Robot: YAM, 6 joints.
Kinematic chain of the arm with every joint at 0, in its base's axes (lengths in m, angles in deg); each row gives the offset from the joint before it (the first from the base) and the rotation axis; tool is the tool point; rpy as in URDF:
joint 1: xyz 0 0 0.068 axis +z
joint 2: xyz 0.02 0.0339 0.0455 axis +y
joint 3: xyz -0.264 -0.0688 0 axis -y
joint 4: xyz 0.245 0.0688 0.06 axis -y
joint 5: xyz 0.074 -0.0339 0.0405 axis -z
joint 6: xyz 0.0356 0 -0.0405 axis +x
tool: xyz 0 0 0 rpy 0 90 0
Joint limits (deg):
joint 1: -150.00..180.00
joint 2: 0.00..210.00
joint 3: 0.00..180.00
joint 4: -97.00..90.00
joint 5: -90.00..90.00
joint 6: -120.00..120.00
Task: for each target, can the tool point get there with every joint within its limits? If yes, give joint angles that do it. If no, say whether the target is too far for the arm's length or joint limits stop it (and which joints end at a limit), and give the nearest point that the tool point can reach.
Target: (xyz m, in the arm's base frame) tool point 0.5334 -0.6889 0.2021
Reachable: no: too far | nearest point 0.3933 -0.5080 0.1783 | short by 0.230 m
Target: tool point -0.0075 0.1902 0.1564
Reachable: yes | joints 102.09 65.47 14.21 21.69 65.78 89.31
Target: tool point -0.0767 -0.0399 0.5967
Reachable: yes | joints 47.26 47.04 125.03 -54.27 -55.29 38.92
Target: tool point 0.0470 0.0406 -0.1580
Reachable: yes | joints 48.76 178.95 43.19 -9.11 13.96 53.21
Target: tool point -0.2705 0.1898 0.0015
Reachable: yes | joints 140.38 128.89 45.87 26.68 -47.63 69.22
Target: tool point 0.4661 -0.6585 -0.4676
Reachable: no: too far | nearest point 0.3065 -0.4330 -0.2453 | short by 0.355 m
